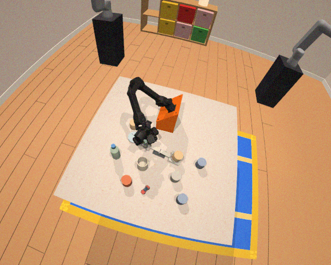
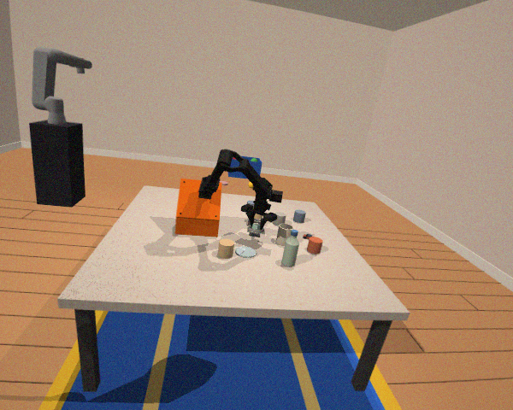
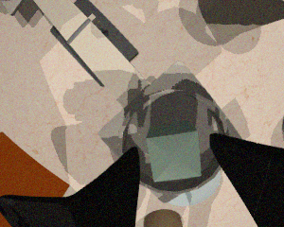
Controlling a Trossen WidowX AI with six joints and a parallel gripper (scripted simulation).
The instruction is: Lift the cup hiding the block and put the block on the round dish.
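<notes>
The pale blue round dish is 60 mm behind my gripper tip, 110 mm to the right of it and 80 mm below it. From my gripper tip the other things lie so: green block right at my gripper tip; then grey balance beam 20 mm ahead, 120 mm to the left, 50 mm below; then balance 20 mm ahead, 120 mm to the left, 60 mm below.
</notes>
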